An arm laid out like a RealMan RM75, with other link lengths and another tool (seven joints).
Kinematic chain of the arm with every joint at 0, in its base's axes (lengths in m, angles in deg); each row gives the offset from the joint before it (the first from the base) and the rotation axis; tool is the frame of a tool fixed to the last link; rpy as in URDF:
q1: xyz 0 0 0.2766 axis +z
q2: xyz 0 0 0 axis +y
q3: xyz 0 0 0.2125 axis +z
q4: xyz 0 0 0 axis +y
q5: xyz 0 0 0.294 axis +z
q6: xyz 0 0 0 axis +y
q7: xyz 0 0 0.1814 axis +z
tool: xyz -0.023 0.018 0.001 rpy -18.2 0 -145.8
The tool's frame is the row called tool.
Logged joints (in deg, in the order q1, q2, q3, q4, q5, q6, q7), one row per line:
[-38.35, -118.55, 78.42, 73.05, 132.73, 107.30, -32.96]
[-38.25, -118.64, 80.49, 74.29, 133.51, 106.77, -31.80]
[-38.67, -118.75, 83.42, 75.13, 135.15, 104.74, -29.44]
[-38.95, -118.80, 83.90, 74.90, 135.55, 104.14, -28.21]
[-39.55, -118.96, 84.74, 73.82, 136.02, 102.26, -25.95]
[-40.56, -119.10, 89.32, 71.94, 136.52, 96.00, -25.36]
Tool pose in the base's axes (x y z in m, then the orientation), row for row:
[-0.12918, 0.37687, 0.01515, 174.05, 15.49, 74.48]
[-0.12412, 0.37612, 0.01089, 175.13, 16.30, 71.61]
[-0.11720, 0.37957, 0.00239, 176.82, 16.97, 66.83]
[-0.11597, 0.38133, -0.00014, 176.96, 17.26, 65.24]
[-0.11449, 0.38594, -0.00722, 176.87, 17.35, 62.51]
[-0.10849, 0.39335, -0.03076, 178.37, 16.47, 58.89]
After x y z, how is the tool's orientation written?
As angles about the fixed x, y, z axes (roll, pitch, yaw), in degrees.
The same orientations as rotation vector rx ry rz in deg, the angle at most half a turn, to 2 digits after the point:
[131.01, 101.05, -12.71]
[133.93, 97.86, -15.14]
[139.06, 92.57, -18.25]
[140.39, 90.65, -18.97]
[142.61, 87.37, -19.44]
[147.28, 83.54, -20.16]

